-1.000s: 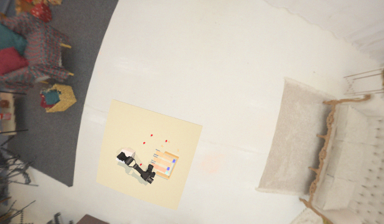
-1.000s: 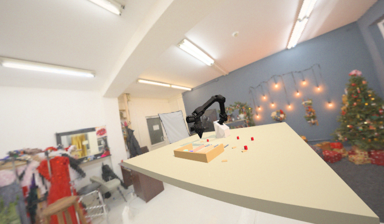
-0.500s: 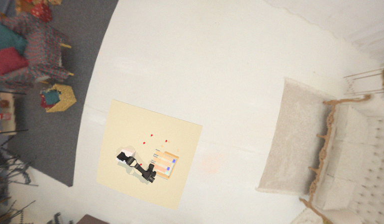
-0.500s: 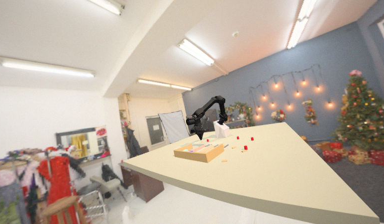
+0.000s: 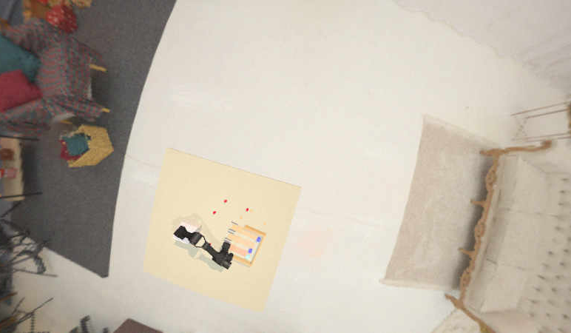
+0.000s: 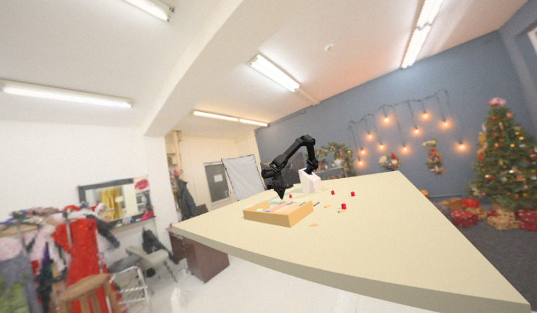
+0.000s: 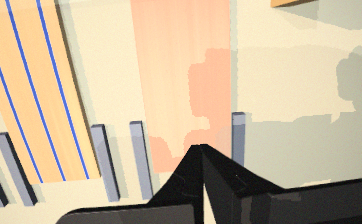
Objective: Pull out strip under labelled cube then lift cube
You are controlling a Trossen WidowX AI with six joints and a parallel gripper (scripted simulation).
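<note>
My gripper tip is now 90 mm short of the salmon-pink strip and 30 mm above it. From my gripper tip the other things lie so: labelled cube: 200 mm ahead, 10 mm below.
</note>
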